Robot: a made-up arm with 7 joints. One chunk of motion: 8 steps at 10 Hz.
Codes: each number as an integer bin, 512 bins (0 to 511) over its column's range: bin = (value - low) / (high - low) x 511, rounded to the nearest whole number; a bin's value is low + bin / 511 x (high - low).
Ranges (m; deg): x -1.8..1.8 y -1.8..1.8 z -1.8..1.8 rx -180..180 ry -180..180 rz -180..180
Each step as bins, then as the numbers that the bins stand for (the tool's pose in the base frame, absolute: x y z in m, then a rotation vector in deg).
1 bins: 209 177 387 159 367 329
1 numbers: -0.3276 -0.5530 0.9264 -67.98 78.55 51.78
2 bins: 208 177 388 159 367 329
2 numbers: -0.3346 -0.5530 0.9335 -67.98 78.55 51.78
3 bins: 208 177 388 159 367 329
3 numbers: -0.3346 -0.5530 0.9335 -67.98 78.55 51.78
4 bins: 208 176 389 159 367 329
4 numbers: -0.3346 -0.5601 0.9405 -67.98 78.55 51.78
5 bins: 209 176 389 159 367 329
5 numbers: -0.3276 -0.5601 0.9405 -67.98 78.55 51.78
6 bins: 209 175 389 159 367 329
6 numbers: -0.3276 -0.5671 0.9405 -67.98 78.55 51.78
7 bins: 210 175 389 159 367 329
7 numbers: -0.3205 -0.5671 0.9405 -67.98 78.55 51.78
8 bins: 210 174 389 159 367 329
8 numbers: -0.3205 -0.5742 0.9405 -67.98 78.55 51.78
